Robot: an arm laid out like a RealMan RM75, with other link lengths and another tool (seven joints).
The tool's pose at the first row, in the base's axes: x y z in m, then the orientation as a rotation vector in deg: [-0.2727, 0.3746, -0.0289, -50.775, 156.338, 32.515]
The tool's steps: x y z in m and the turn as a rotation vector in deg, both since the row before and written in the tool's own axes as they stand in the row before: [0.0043, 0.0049, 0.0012, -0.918, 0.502, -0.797]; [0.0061, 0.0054, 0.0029, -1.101, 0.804, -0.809]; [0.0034, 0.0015, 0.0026, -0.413, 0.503, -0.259]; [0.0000, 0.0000, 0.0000, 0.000, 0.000, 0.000]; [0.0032, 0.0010, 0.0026, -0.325, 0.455, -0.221]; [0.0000, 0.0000, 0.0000, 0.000, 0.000, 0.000]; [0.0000, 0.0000, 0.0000, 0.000, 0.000, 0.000]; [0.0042, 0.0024, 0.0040, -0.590, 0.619, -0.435]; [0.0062, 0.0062, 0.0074, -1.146, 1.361, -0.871]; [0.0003, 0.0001, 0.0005, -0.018, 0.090, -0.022]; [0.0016, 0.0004, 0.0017, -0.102, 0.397, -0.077]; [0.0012, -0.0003, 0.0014, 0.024, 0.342, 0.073]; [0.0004, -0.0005, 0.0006, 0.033, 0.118, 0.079]
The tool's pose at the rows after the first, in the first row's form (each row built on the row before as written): [-0.2790, 0.3765, -0.0299, -52.303, 156.259, 33.516]; [-0.2869, 0.3785, -0.0328, -54.057, 156.409, 34.687]; [-0.2904, 0.3788, -0.0357, -54.772, 156.663, 35.073]; [-0.2904, 0.3788, -0.0357, -54.772, 156.663, 35.073]; [-0.2934, 0.3789, -0.0387, -55.392, 156.901, 35.356]; [-0.2934, 0.3789, -0.0387, -55.392, 156.901, 35.356]; [-0.2934, 0.3789, -0.0387, -55.392, 156.901, 35.356]; [-0.2981, 0.3800, -0.0427, -56.447, 157.125, 35.931]; [-0.3068, 0.3840, -0.0491, -58.636, 157.656, 36.999]; [-0.3071, 0.3841, -0.0496, -58.723, 157.717, 36.992]; [-0.3086, 0.3842, -0.0514, -59.085, 157.998, 36.995]; [-0.3094, 0.3839, -0.0531, -59.191, 158.341, 36.854]; [-0.3094, 0.3836, -0.0539, -59.152, 158.498, 36.777]
